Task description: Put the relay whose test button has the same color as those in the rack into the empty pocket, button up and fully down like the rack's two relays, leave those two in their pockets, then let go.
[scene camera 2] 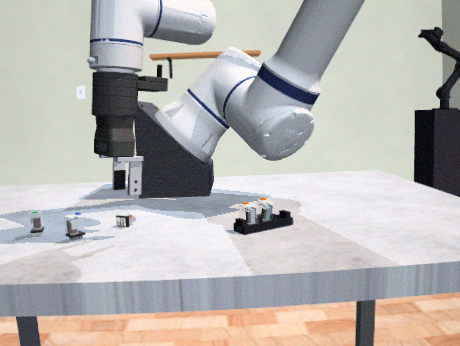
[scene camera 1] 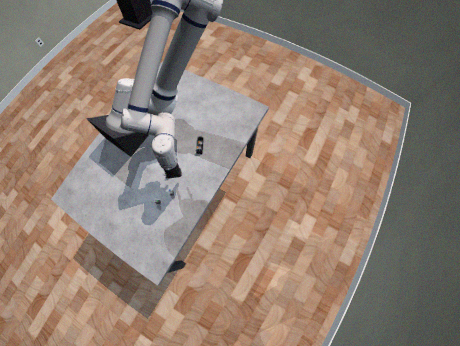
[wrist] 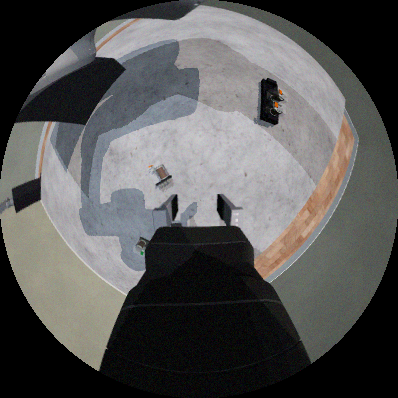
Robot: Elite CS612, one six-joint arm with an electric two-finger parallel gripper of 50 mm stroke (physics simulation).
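Places are measured from the arm's base along level axes (x left, y back, z up), in centimetres.
Pixels of known places: gripper, fingertip midpoint: [scene camera 2: 126,192] [scene camera 1: 175,174] [wrist: 197,202]; arm's base, origin of the base link: [scene camera 2: 180,138].
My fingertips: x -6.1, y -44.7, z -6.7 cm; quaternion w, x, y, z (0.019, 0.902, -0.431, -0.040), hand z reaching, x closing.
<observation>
Ahead of a thing's pixels: the offset from my fingertips to its top centre. Level surfaces: height alone.
The orange-button relay @[dx -2.0, dy +7.3, dz -5.5 cm] [scene camera 2: 124,220] [wrist: 161,173] lies on its side on the table, its pins facing left in scene camera 2. My gripper [scene camera 2: 127,185] [wrist: 197,202] is open and empty above the table; in the wrist view the relay lies beyond and left of the fingers. The black rack [scene camera 1: 201,150] [scene camera 2: 260,227] [wrist: 264,107] holds two upright relays with orange buttons, the left one @[dx +21.0, dy -0.7, dz -2.8 cm] [scene camera 2: 249,214] and the middle one @[dx +23.9, dy +0.7, dz -2.2 cm] [scene camera 2: 267,210] in scene camera 2. The pocket at its right end there is empty. In scene camera 1 the loose orange relay cannot be made out.
A blue-button relay @[dx -9.2, dy -1.6, dz -3.2 cm] [scene camera 1: 172,193] [scene camera 2: 73,227] and a green-button relay @[dx -17.7, dy +2.2, dz -3.2 cm] [scene camera 1: 158,202] [scene camera 2: 37,223] [wrist: 142,245] stand upright left of the orange one in scene camera 2. The arm's dark base mount [scene camera 2: 172,170] stands behind, on the table @[dz -7.6 cm] [scene camera 2: 340,220].
</observation>
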